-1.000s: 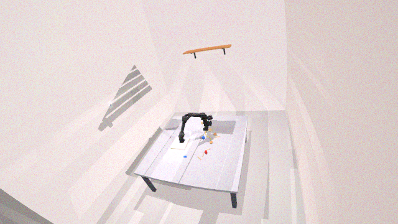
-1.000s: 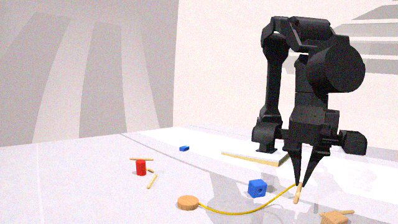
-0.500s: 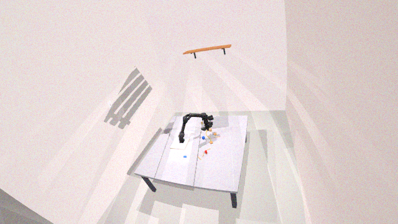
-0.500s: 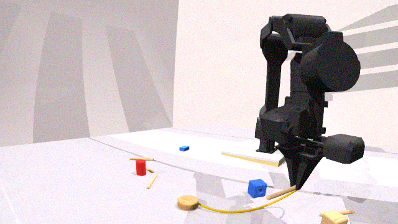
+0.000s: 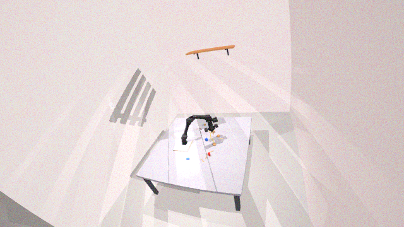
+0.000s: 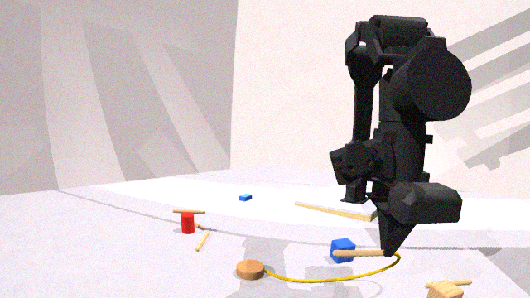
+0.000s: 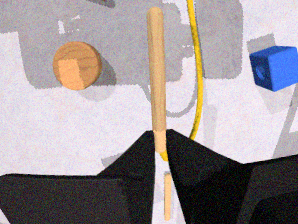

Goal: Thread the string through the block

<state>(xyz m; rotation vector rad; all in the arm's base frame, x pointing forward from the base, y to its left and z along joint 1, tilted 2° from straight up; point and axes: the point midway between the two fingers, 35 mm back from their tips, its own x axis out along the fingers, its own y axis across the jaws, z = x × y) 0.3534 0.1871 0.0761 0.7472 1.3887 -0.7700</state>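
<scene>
Right now my gripper tip is 1 cm past the yellow string and 1 cm above it. The rest, counted from my gripper tip: round wooden button 17 cm to the right, 6 cm below, 6 cm ahead; then light wooden piece 8 cm to the left, 5 cm below, 1 cm behind; then thin wooden stick 1 cm to the right, 1 cm ahead.
</scene>
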